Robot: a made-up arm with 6 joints. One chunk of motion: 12 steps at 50 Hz.
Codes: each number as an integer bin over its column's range. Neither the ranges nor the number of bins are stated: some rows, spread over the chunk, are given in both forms.
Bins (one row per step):
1: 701 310 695 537 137 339
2: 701 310 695 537 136 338
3: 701 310 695 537 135 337
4: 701 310 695 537 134 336
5: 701 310 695 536 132 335
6: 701 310 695 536 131 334
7: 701 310 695 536 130 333
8: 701 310 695 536 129 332
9: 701 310 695 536 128 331
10: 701 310 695 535 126 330
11: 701 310 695 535 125 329
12: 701 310 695 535 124 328
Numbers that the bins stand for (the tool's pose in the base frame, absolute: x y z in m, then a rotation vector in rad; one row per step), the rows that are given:
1: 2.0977 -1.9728 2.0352 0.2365 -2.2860 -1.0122
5: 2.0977 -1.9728 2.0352 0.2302 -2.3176 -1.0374
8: 2.0977 -1.9728 2.0352 0.2302 -2.3365 -1.0563
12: 2.0977 -1.9728 2.0352 0.2239 -2.3680 -1.0815
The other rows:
2: 2.0977 -1.9728 2.0352 0.2365 -2.2923 -1.0185
3: 2.0977 -1.9728 2.0352 0.2365 -2.2986 -1.0248
4: 2.0977 -1.9728 2.0352 0.2365 -2.3050 -1.0311
6: 2.0977 -1.9728 2.0352 0.2302 -2.3239 -1.0437
7: 2.0977 -1.9728 2.0352 0.2302 -2.3302 -1.0500
9: 2.0977 -1.9728 2.0352 0.2302 -2.3428 -1.0626
10: 2.0977 -1.9728 2.0352 0.2239 -2.3554 -1.0689
11: 2.0977 -1.9728 2.0352 0.2239 -2.3617 -1.0752

